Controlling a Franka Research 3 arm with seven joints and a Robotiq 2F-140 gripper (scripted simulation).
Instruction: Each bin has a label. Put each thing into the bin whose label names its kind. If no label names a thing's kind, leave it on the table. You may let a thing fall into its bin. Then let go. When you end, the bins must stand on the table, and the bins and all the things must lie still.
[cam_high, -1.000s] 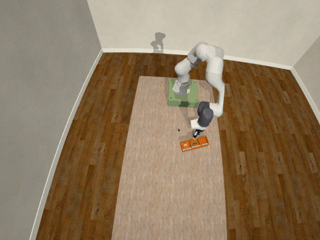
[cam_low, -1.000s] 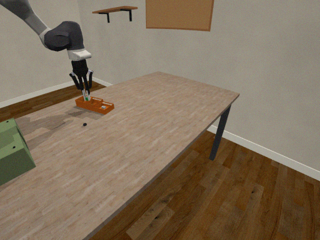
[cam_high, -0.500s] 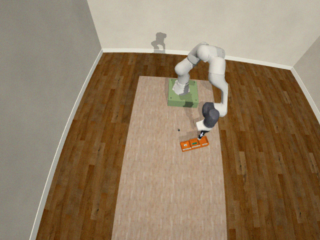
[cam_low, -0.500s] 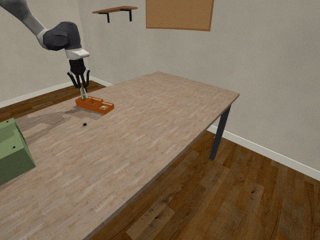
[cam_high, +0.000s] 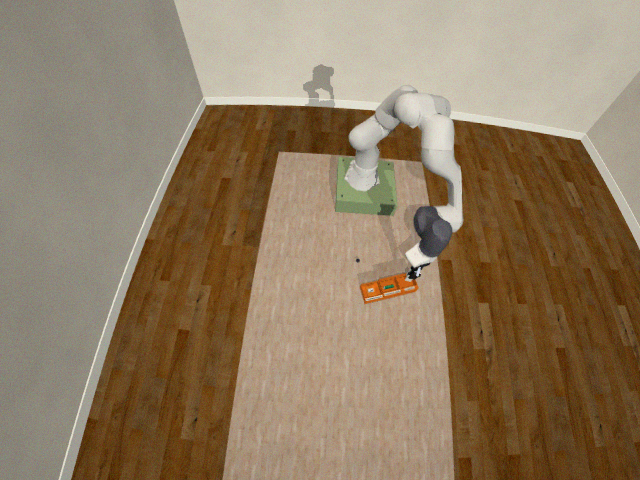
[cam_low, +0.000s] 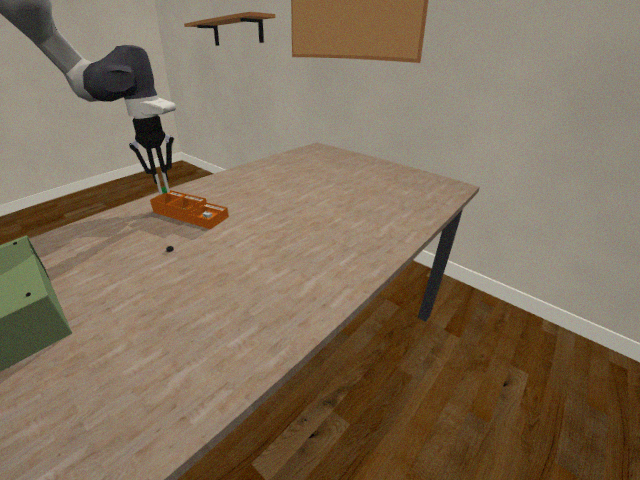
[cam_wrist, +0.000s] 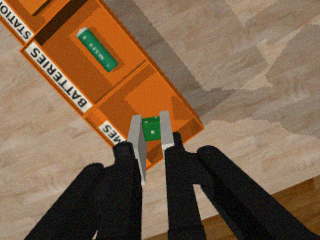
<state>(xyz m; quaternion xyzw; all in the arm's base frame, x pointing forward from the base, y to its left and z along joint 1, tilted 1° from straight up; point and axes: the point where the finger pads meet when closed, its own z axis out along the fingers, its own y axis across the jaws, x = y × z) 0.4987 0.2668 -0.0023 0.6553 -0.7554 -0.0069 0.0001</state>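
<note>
My gripper is now 30 mm above the small green cube. The rest, counted from my hand: white piece: 160 mm to the right, 70 mm below, 70 mm ahead; then labelled bins: 80 mm to the right, 80 mm below, 40 mm ahead; then green battery: 90 mm below, 80 mm to the right, 30 mm ahead.
</note>
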